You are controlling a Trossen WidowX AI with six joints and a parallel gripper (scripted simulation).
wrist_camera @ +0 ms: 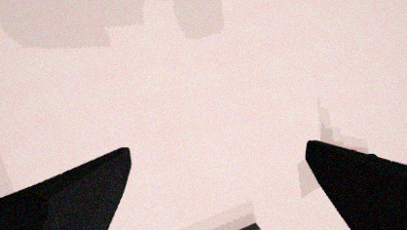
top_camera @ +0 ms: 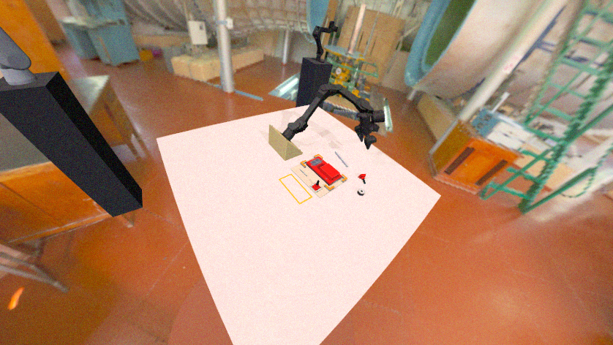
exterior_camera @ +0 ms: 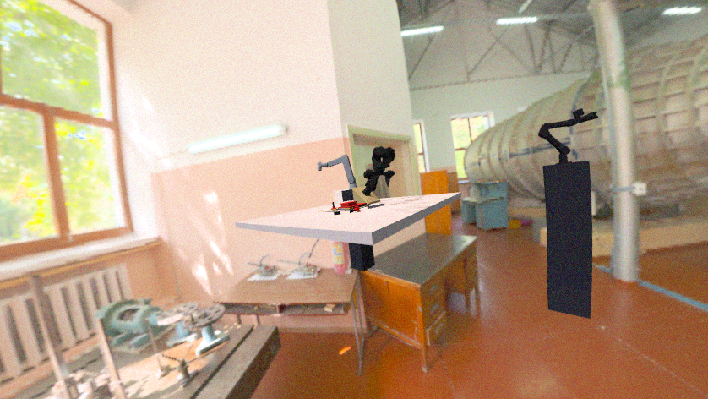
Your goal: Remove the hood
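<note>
Now: gripper tip 2 cm short of the red hood, 28 cm to the left of it and 9 cm above it. The rest, counted from my gripper tip: thin grey rod (6 cm behind, 11 cm to the right, 12 cm below); then white wheel (21 cm ahead, 19 cm to the right, 12 cm below).
</note>
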